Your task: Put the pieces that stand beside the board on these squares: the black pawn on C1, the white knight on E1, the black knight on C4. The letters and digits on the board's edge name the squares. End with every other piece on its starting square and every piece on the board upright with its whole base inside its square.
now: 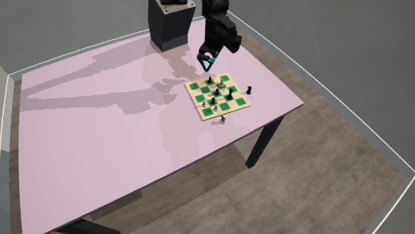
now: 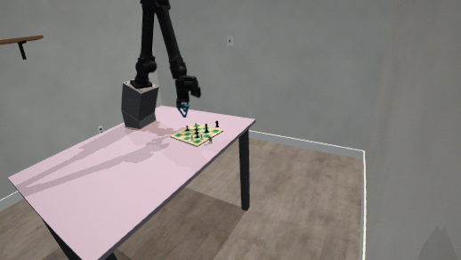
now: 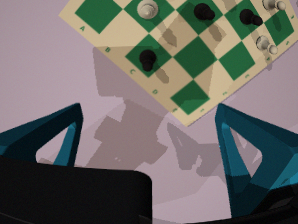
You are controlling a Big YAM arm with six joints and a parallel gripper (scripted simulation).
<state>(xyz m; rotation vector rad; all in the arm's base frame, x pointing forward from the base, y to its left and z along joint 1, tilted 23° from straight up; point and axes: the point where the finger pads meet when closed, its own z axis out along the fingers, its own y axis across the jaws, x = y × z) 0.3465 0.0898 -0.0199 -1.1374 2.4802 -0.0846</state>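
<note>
Now: the white knight 220 mm ahead of my hand, 20 mm to the right of it and 100 mm below it. Round my hand: black knight 100 mm ahead, 150 mm to the left, 100 mm below; chessboard 80 mm ahead, 10 mm to the left, 110 mm below.
</note>
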